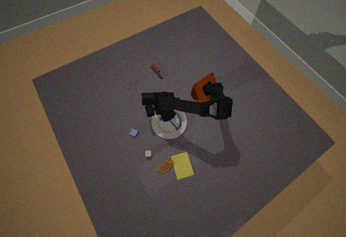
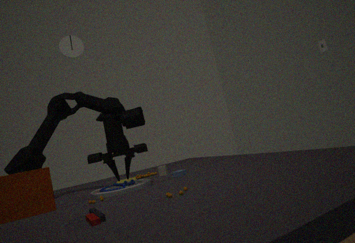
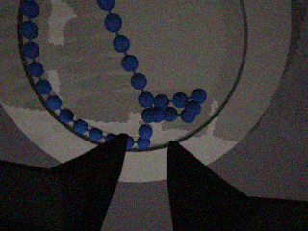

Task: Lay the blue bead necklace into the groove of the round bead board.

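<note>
My gripper tip is 50 mm to the right of the round white bead board and 20 mm above it. Round my gripper tip: cream cube 200 mm ahead, 130 mm to the left, 20 mm below; yellow sheet 280 mm to the left, 100 mm ahead, 30 mm below; light blue cube 190 mm ahead, 30 mm below, 20 mm to the right.
</note>
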